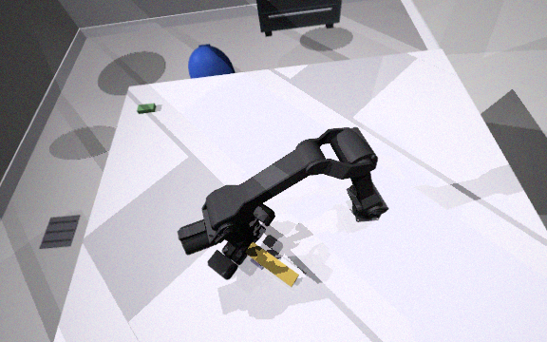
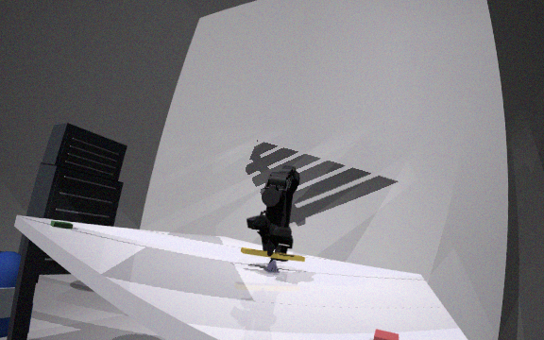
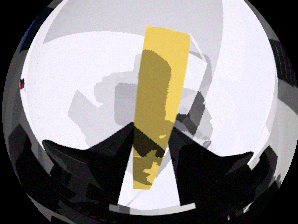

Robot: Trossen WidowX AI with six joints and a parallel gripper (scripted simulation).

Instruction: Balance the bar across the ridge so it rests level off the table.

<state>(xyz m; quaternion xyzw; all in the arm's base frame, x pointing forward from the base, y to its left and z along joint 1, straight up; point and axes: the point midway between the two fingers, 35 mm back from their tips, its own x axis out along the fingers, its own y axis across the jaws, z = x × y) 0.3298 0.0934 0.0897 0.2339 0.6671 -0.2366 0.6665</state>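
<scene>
Now: gripper tip 20 mm past the yellow bar and 20 mm to the right of it. From my gripper tip the other things lie so: red block (410 mm ahead, 410 mm to the left, 40 mm below); green block (410 mm ahead, 590 mm to the right, 50 mm below).
</scene>
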